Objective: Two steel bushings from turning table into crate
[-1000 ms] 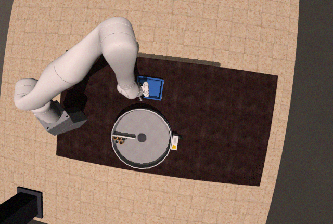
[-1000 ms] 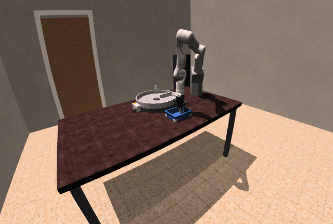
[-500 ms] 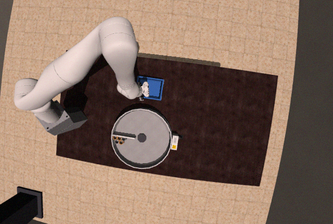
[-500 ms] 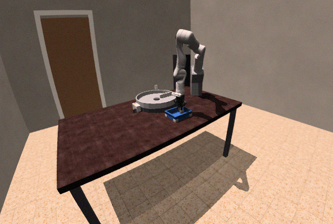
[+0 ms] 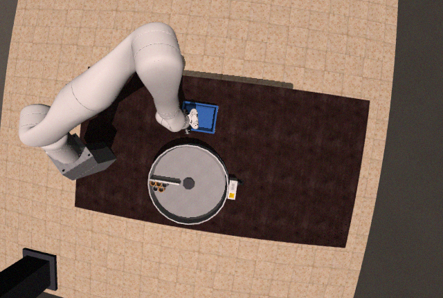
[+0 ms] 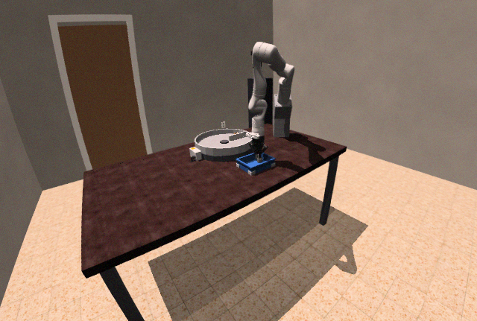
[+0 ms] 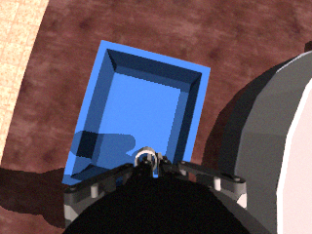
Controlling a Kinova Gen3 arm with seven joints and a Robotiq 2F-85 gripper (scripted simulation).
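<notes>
My hand is 5 cm short of the blue crate, 3 cm to the right of it and 2 cm above it. From my hand the other things lie so: round grey turning table (33 cm to the right, 3 cm ahead, 1 cm above).
</notes>
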